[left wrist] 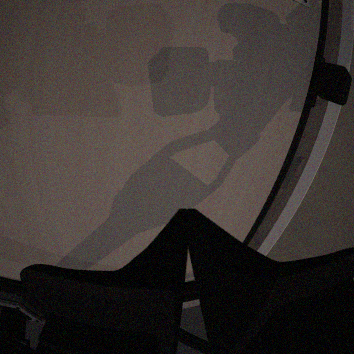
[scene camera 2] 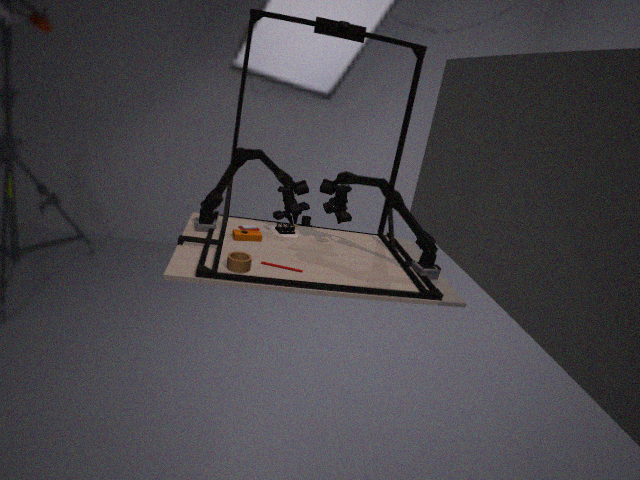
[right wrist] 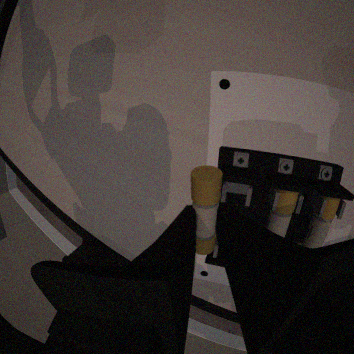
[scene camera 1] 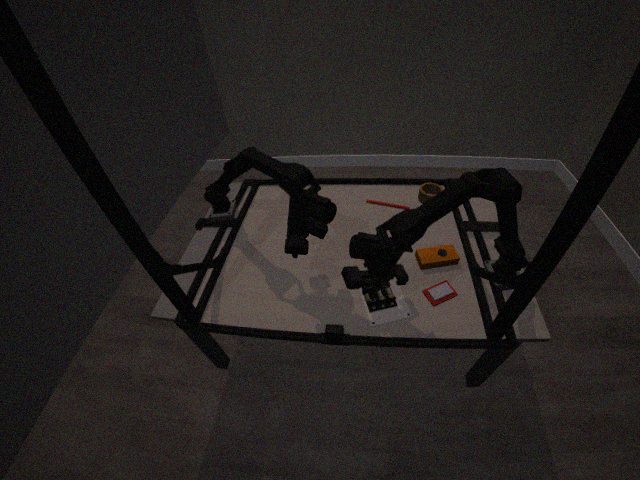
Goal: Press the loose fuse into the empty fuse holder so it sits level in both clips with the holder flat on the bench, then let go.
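Places are measured from the left arm's base along level axes (x ahead, y left, z up), in millimetres.
Where they show: left gripper, fingertip midpoint: (left wrist: 186,215) (scene camera 2: 338,223) (scene camera 1: 295,257); right gripper, fingertip midpoint: (scene camera 2: 294,225) (right wrist: 203,211) (scene camera 1: 365,293); left arm's base at its link origin: (left wrist: 14,311) (scene camera 2: 426,265) (scene camera 1: 222,208); right arm's base at its link origin: (scene camera 2: 205,222) (scene camera 1: 504,271).
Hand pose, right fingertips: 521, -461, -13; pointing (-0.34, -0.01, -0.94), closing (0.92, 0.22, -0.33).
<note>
Each offset is from my right fingertips to the top centre of the thing, as dx, dy, dz. "pt": to the spot under its first point.
The fuse holder is a black block (scene camera 1: 381,304) (scene camera 2: 285,228) (right wrist: 262,164) on a white plate (scene camera 1: 400,313) (right wrist: 275,97) on the bench. Two fuses with yellow caps @[+44, -1, -2] (right wrist: 286,204) @[+71, +3, -2] (right wrist: 327,211) sit in it at the right in the right wrist view; the clip @[pt +14, +12, -16] (right wrist: 236,189) at its left end is empty. My right gripper (right wrist: 203,211) (scene camera 1: 374,286) is shut on the loose fuse @[+1, +0, +16] (right wrist: 206,186), a pale tube with yellow caps. In the right wrist view the fuse shows left of the empty clip, overlapping the block's left edge; its height over the clips is unclear. My left gripper (left wrist: 186,215) (scene camera 1: 295,253) is shut and empty, above the bench.
An orange box with a dark knob @[+260, +129, -1] (scene camera 1: 431,257) (scene camera 2: 247,236) and a red-rimmed card @[+231, -4, -21] (scene camera 1: 440,292) lie right of the holder in scene camera 1. A tape roll @[+337, +455, +15] (scene camera 1: 423,197) (scene camera 2: 239,264) and a red stick @[+155, +436, -29] (scene camera 1: 387,204) (scene camera 2: 281,267) lie farther back. A black frame bar (scene camera 1: 268,333) edges the bench.
</note>
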